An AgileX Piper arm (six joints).
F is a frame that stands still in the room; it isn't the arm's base.
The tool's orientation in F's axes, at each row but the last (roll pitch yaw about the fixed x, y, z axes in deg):
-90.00 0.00 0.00
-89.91 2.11 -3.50
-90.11 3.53 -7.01
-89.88 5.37 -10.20
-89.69 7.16 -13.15
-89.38 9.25 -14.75
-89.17 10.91 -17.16
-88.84 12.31 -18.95
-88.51 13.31 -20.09
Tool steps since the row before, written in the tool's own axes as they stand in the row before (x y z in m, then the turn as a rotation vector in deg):
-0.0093 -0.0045 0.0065 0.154 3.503 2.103
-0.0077 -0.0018 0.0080 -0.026 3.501 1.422
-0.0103 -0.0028 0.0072 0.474 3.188 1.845
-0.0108 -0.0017 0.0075 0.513 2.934 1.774
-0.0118 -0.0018 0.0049 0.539 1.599 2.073
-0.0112 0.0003 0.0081 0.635 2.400 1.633
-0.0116 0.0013 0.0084 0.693 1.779 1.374
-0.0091 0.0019 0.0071 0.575 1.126 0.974
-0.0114 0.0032 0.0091 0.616 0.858 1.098
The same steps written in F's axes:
-0.0093 0.0065 0.0045 0.154 2.103 -3.503
-0.0071 0.0084 0.0021 -0.067 1.434 -3.495
-0.0092 0.0084 0.0034 0.499 1.791 -3.215
-0.0091 0.0093 0.0027 0.548 1.710 -2.965
-0.0101 0.0074 0.0033 0.802 1.950 -1.643
-0.0087 0.0107 0.0016 0.658 1.542 -2.453
-0.0086 0.0115 0.0010 0.745 1.235 -1.858
-0.0064 0.0098 0.0002 0.632 0.837 -1.203
-0.0079 0.0127 -0.0003 0.768 0.911 -0.949

